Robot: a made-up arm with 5 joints.
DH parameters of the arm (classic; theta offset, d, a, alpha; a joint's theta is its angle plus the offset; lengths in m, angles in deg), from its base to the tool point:
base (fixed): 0 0.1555 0 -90
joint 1: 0 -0.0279 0.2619 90
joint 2: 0 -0.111 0.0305 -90
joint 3: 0 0.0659 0.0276 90
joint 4: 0 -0.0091 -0.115 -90
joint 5: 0 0.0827 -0.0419 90
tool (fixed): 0 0.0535 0 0
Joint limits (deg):
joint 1: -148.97..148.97
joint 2: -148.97..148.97
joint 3: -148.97..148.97
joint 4: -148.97..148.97
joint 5: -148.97..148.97
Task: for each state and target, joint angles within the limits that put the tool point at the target. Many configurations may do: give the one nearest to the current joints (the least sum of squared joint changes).
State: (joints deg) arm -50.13 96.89 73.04 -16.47 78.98
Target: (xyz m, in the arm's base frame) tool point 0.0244 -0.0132 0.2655
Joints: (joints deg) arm -88.71 103.48 64.16 2.83 54.75
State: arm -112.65 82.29 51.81 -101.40 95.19
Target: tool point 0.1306 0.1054 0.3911
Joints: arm -108.47 80.83 56.53 -104.40 97.51
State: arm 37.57 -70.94 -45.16 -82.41 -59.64
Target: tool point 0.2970 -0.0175 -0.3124
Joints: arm 46.94 -62.18 -22.07 -83.32 -66.96
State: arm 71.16 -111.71 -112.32 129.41 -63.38
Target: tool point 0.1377 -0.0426 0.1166
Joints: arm 21.15 -109.64 -92.54 143.55 -68.94
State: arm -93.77 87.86 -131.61 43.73 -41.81
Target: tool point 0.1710 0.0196 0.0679
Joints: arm -50.59 122.25 -146.91 -4.14 -48.79
